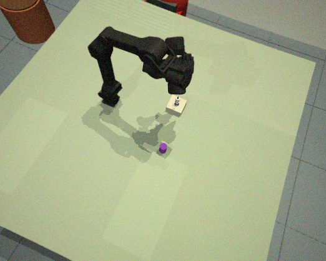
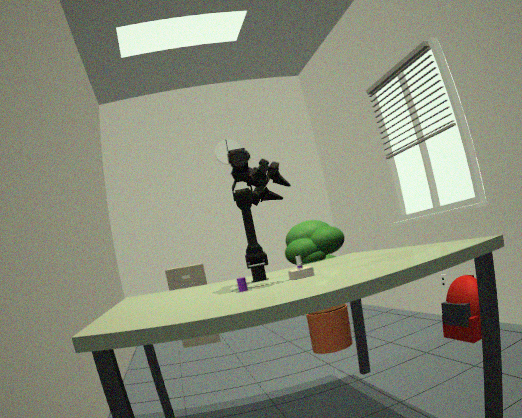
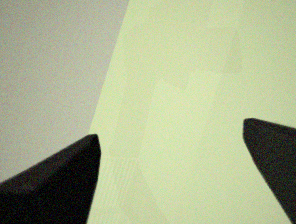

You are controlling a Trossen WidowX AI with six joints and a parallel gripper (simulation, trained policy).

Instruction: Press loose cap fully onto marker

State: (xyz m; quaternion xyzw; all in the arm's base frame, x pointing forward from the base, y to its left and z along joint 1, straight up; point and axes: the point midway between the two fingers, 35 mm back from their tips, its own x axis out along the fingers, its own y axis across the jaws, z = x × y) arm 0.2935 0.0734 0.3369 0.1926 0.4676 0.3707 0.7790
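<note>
Now: gripper tip 2 cm short of the purple cap, 23 cm to the left of it and 29 cm above it. From my gripper tip the other things lie so: holder block 1 cm behind, 30 cm below.
</note>
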